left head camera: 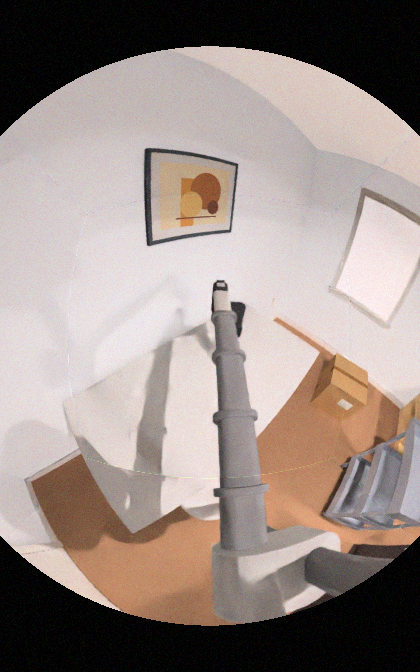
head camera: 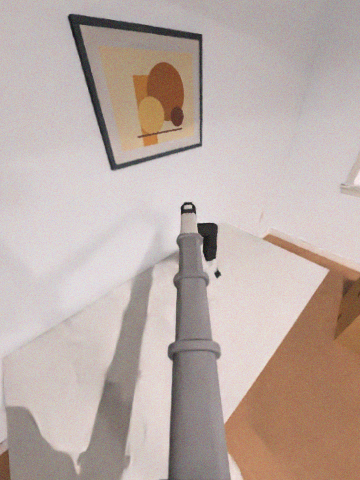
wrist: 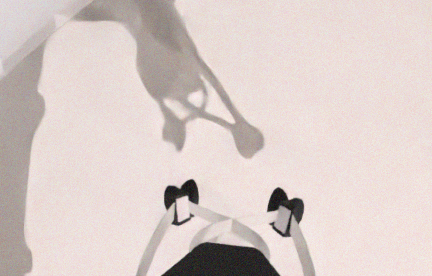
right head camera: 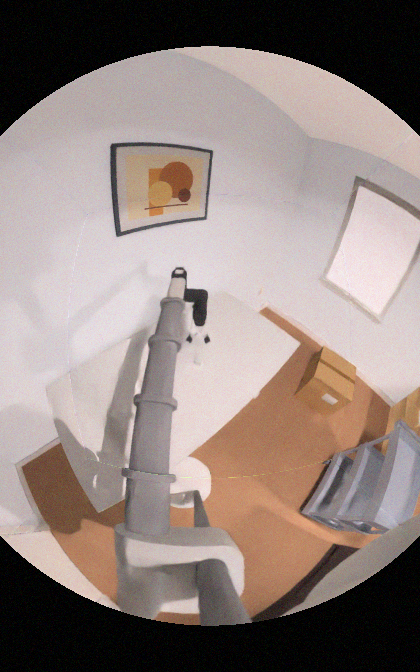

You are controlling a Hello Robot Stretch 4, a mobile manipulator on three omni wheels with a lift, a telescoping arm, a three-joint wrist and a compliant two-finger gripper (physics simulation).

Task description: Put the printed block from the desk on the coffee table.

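Places are measured from the robot's base along level axes (x ahead, y left, z up), in centimetres.
Where they show: gripper, fingertip midpoint: (wrist: 233, 198).
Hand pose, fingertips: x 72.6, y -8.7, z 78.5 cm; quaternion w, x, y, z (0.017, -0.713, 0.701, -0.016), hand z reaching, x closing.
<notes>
After its pixels a point has its place.
My gripper (right head camera: 198, 339) (wrist: 233, 198) {x 72.6, y -8.7, z 78.5 cm} is open, pointing down over the white desk (head camera: 280, 285) {x 73.0, y -48.0, z 69.3 cm} (left head camera: 285, 360) (right head camera: 245, 355) (wrist: 350, 100) {x 85.9, y -23.4, z 69.3 cm}, with no object visible between its two black fingertips. In the head camera view one fingertip (head camera: 217, 274) {x 72.1, y -13.2, z 81.2 cm} shows beside the arm. A small pale shape (right head camera: 197, 358) shows just below the fingers in the right head view; I cannot tell whether it is the printed block. No block stands out in the wrist view, where the gripper's shadow lies on the desk ahead of the fingertips. I cannot make out the coffee table.
The telescoping arm (head camera: 192, 320) {x 26.8, y 0.0, z 120.6 cm} (left head camera: 235, 385) (right head camera: 157, 370) reaches across the desk towards the wall with a framed picture (head camera: 165, 90) {x 109.3, y 7.3, z 156.5 cm}. A white round seat (right head camera: 200, 472) is at the desk's near edge. A cardboard box (left head camera: 340, 395) (right head camera: 327, 382) and a grey shelf unit (right head camera: 402, 470) stand on the right.
</notes>
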